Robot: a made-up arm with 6 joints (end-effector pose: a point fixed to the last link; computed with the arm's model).
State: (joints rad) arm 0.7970 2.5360 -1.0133 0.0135 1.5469 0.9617
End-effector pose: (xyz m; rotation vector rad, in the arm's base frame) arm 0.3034 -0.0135 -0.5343 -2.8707 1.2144 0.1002
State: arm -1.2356 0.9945 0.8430 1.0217 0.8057 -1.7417
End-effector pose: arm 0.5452 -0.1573 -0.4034 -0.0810 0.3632 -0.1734
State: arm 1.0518 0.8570 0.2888 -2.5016 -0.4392 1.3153
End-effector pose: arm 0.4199 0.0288 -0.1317 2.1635 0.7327 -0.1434
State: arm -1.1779 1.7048 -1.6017 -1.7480 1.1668 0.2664
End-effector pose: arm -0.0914 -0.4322 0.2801 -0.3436 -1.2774 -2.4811
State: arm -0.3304 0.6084 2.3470 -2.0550 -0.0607 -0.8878
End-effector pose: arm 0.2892 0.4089 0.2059 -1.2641 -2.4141 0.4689
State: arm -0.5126 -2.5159 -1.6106 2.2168 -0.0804 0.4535
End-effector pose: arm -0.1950 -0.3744 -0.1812 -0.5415 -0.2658 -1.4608
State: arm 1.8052 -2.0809 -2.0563 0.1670 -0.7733 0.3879
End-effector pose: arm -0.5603 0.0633 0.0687 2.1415 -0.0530 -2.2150
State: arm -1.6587 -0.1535 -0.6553 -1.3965 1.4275 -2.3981
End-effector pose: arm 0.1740 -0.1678 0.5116 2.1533 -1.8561 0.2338
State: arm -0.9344 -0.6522 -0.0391 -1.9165 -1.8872 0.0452
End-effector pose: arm -0.6665 -0.1038 -0.0165 0.5686 -1.1594 2.3249
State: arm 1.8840 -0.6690 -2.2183 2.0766 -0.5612 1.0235
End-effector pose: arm -0.2137 0.1060 0.1855 0.5420 1.1371 1.5005
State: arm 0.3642 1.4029 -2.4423 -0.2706 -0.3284 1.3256
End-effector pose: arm 0.3805 -0.0904 -0.1624 -1.9703 1.8498 -0.8267
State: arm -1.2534 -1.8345 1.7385 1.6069 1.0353 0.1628
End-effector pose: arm -0.7429 -0.1602 -0.4469 0.2582 2.0932 -1.3967
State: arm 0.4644 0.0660 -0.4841 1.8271 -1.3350 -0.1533
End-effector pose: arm -0.3526 0.1261 0.0876 -0.6624 1.3455 0.8261
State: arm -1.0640 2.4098 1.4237 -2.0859 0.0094 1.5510
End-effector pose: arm -0.0534 -0.4938 -0.5201 1.3034 1.6621 -0.8571
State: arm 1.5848 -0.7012 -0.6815 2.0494 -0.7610 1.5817
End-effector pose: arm -0.1404 0.1123 0.0742 -1.3655 0.4411 0.7945
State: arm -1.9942 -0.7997 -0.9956 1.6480 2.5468 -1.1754
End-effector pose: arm -0.8107 0.5157 -0.3034 0.1930 2.0649 -1.0998
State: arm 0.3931 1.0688 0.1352 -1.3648 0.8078 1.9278
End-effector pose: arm 0.2985 0.1245 -0.4737 -0.1912 1.6540 0.8509
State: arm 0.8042 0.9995 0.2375 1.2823 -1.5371 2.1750
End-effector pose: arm -0.0480 -0.0452 0.2553 -0.7669 -2.1041 1.8008
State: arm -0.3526 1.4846 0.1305 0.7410 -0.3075 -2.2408
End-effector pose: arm 0.1349 0.2102 -0.3897 1.0954 1.3419 -1.2377
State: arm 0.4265 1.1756 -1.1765 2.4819 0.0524 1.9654
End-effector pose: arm 0.1494 -0.1021 -0.2748 1.1968 0.1431 -1.4799
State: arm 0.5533 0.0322 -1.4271 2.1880 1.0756 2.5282
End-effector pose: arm 0.3278 -0.4177 0.1829 1.3675 -0.9650 -0.3282
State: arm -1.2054 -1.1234 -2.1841 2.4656 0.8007 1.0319
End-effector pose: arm -0.5227 -0.1363 0.4134 1.3643 -1.1896 1.9304
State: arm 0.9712 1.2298 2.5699 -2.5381 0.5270 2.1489
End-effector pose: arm 0.0300 0.1266 0.3439 -1.0055 0.5017 -2.3581
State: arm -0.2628 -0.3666 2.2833 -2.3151 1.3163 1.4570
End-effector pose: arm -0.3350 0.0652 -0.2340 -1.5590 1.6910 1.6547
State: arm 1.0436 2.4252 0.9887 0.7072 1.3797 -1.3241
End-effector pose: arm -0.1245 1.0884 -0.2674 1.2326 1.8671 -0.1169
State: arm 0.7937 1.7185 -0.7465 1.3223 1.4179 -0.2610
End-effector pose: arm 0.6326 0.2014 -0.5676 -1.2547 0.3166 0.0507
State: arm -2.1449 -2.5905 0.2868 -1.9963 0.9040 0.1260
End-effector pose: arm -0.6204 -0.1985 -0.0407 -0.9218 0.7824 1.5157
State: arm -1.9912 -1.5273 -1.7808 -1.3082 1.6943 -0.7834
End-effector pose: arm 0.0467 -0.2458 0.4531 2.1414 -0.3178 -0.2392
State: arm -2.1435 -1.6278 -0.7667 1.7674 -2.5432 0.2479
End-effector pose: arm -0.7262 -0.6526 0.0097 -2.7752 1.4064 0.0977
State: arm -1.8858 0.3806 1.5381 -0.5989 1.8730 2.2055
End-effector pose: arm 0.5941 -0.3587 0.0330 1.8272 -1.1894 0.1796
